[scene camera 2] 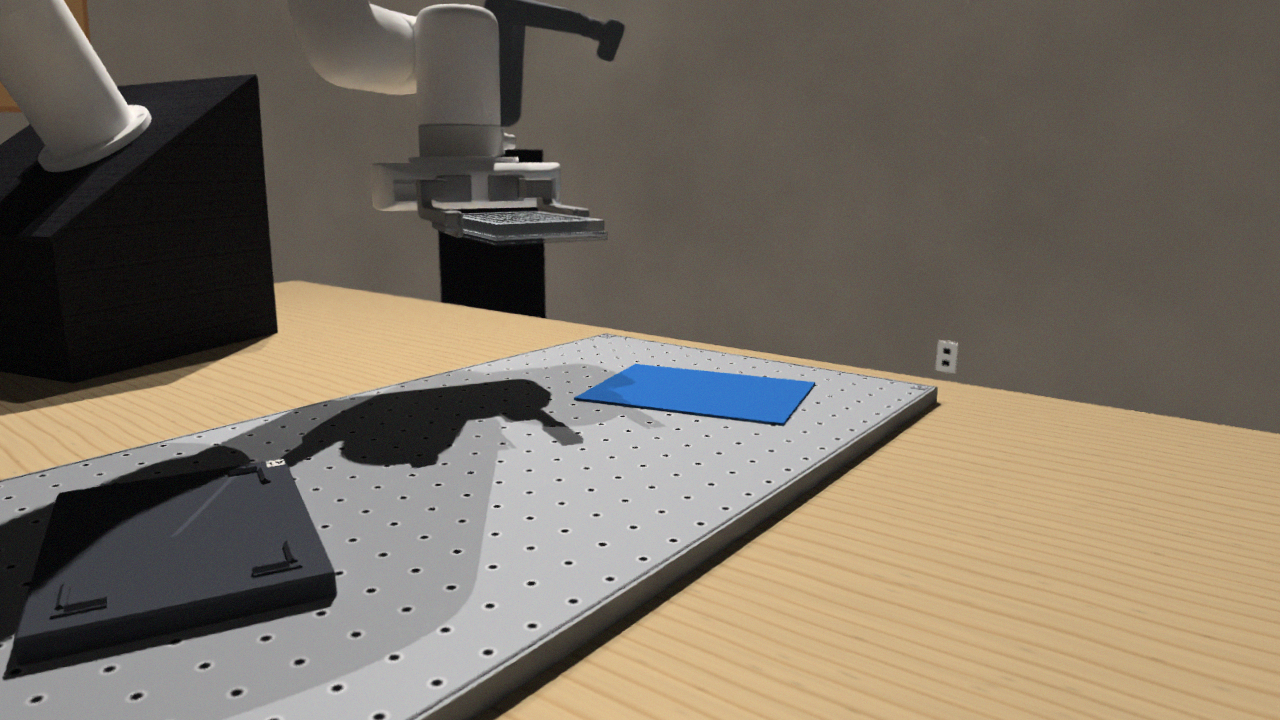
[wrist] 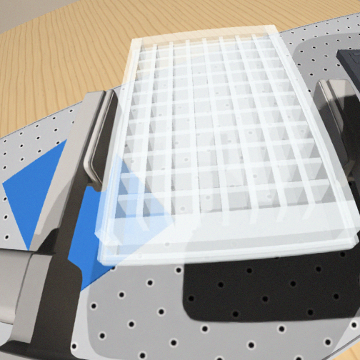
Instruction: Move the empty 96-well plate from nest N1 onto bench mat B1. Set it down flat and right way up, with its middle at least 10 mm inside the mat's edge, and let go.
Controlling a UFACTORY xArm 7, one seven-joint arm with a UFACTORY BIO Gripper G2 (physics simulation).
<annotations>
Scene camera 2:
clear 96-well plate: 527,227
blue bench mat B1: 766,400
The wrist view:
my gripper: 214,95
clear 96-well plate: 217,153
</annotations>
